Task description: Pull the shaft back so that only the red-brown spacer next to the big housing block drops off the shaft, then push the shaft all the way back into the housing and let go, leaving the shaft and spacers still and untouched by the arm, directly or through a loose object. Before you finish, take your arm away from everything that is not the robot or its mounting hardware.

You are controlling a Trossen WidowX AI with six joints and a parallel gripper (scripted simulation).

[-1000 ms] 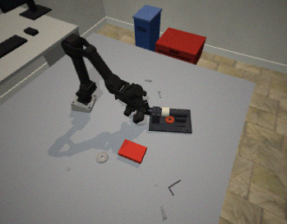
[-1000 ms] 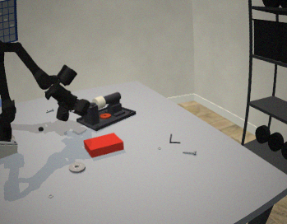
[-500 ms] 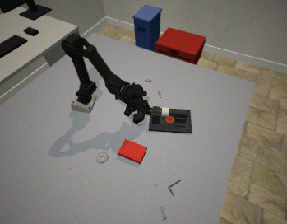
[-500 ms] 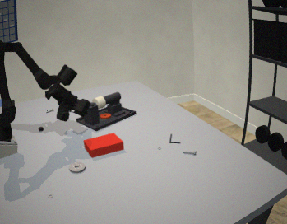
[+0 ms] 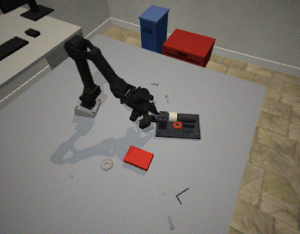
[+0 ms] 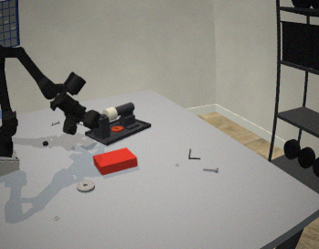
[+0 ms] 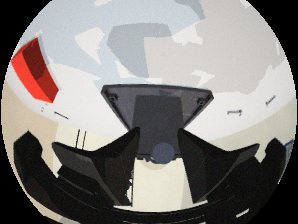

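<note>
The shaft is 90 mm ahead of my hand and 20 mm to the left of it. Round my hand: red-brown spacer (120 mm ahead, 30 mm to the left, 70 mm below); fixture (120 mm ahead, 30 mm to the left, 30 mm below); cream spacer (100 mm ahead, 20 mm to the left).
</note>
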